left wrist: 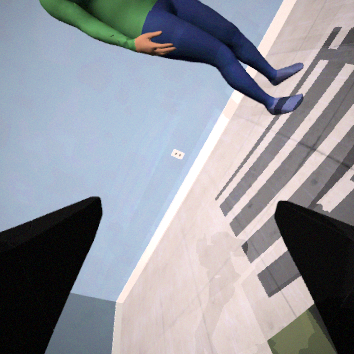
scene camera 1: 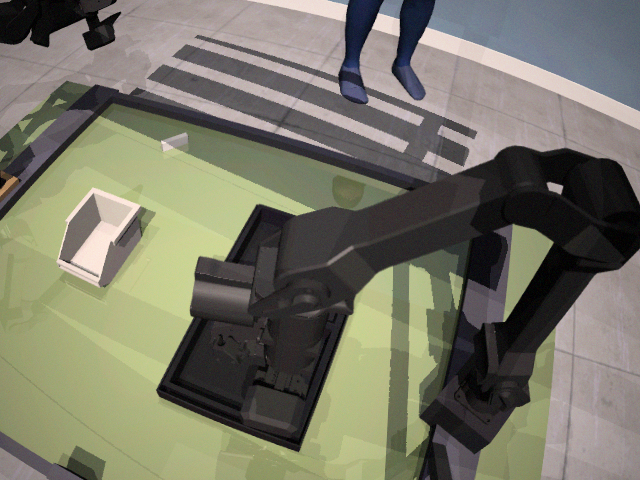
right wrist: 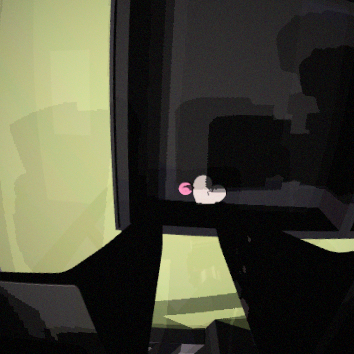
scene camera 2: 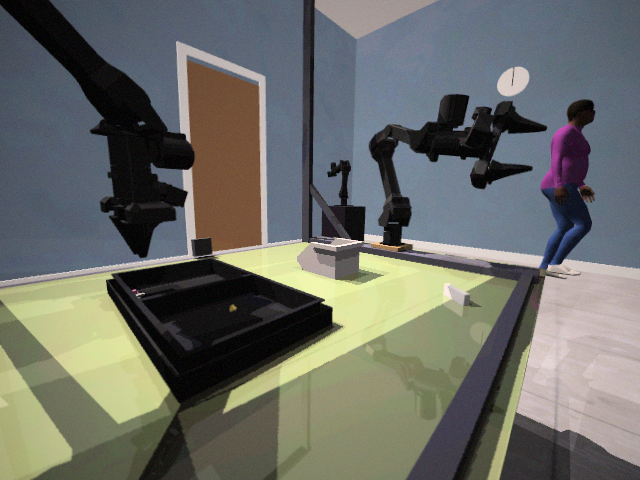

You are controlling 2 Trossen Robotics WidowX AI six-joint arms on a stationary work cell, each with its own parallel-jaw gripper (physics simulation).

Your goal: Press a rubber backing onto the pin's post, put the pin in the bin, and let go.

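Where they show: left gripper, fingertip midpoint: (left wrist: 189, 207) (scene camera 2: 539, 148); right gripper, fingertip midpoint: (scene camera 1: 281, 388) (right wrist: 187, 211) (scene camera 2: 140, 255); left arm's base, link origin: (scene camera 2: 392, 244); right arm's base, link origin: (scene camera 1: 482, 395).
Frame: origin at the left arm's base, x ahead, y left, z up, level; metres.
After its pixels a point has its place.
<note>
A white pin (right wrist: 209, 194) {x 0.708, y -0.081, z -0.025 m} lies in a compartment of the black tray (scene camera 1: 206, 409) {x 0.602, y -0.154, z -0.030 m} (scene camera 2: 248, 348) {x 0.648, y 0.214, z -0.010 m} (right wrist: 120, 125) {x 0.656, y -0.150, z 0.006 m}, near its wall. A small pink round backing (right wrist: 185, 188) {x 0.703, y -0.102, z -0.020 m} is right beside it, touching or nearly so; whether it sits on the post cannot be told. Both look tiny in scene camera 2. My right gripper (scene camera 2: 141, 254) {x 0.690, y -0.104, z 0.042 m} (right wrist: 187, 211) {x 0.690, y -0.104, z 0.042 m} is partly open and empty, pointing down above them. My left gripper (scene camera 2: 538, 147) {x 0.083, y 0.369, z 0.256 m} (left wrist: 189, 207) {x 0.083, y 0.369, z 0.256 m} is wide open and empty, raised high away from the tray. The white bin (scene camera 1: 122, 253) {x 0.357, y 0.010, z -0.010 m} (scene camera 2: 338, 261) {x 0.343, y 0.066, z 0.008 m} stands upright on the table, apart from the tray.
A small yellow piece (scene camera 2: 232, 308) {x 0.606, y 0.086, z -0.020 m} lies in another tray compartment. A small white block (scene camera 1: 175, 142) {x 0.281, y 0.294, z -0.019 m} (scene camera 2: 456, 295) {x 0.285, y 0.301, z -0.020 m} is on the table near its edge. A dark square block (scene camera 2: 201, 246) {x 0.504, y -0.331, z 0.003 m} stands beyond the tray. A dark frame post (scene camera 2: 308, 118) {x 0.081, y -0.340, z 0.451 m} rises behind the bin.
</note>
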